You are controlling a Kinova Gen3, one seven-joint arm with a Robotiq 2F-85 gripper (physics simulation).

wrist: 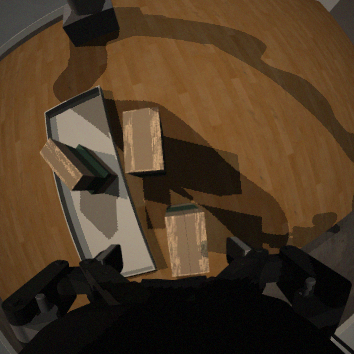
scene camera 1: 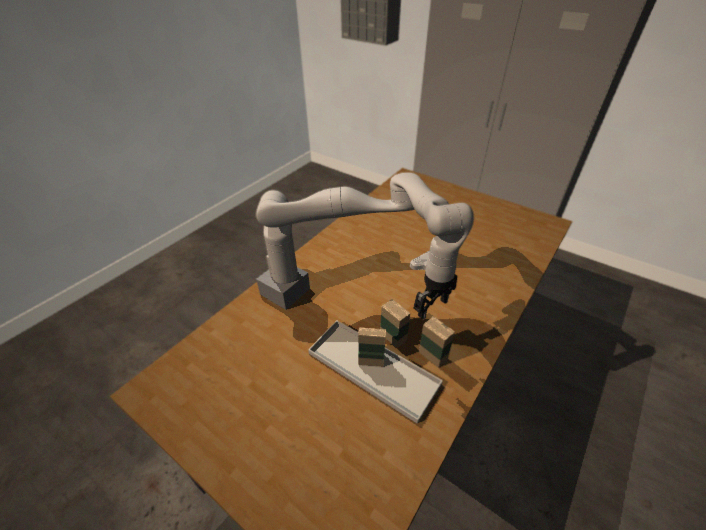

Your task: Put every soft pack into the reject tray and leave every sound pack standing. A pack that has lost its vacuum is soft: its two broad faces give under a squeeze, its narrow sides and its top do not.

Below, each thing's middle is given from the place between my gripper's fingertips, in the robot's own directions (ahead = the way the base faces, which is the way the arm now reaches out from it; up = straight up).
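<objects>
Reject tray [scene camera 1: 407, 388]: my gripper 130 mm to the left of it, 120 mm past it, 210 mm above it.
</objects>
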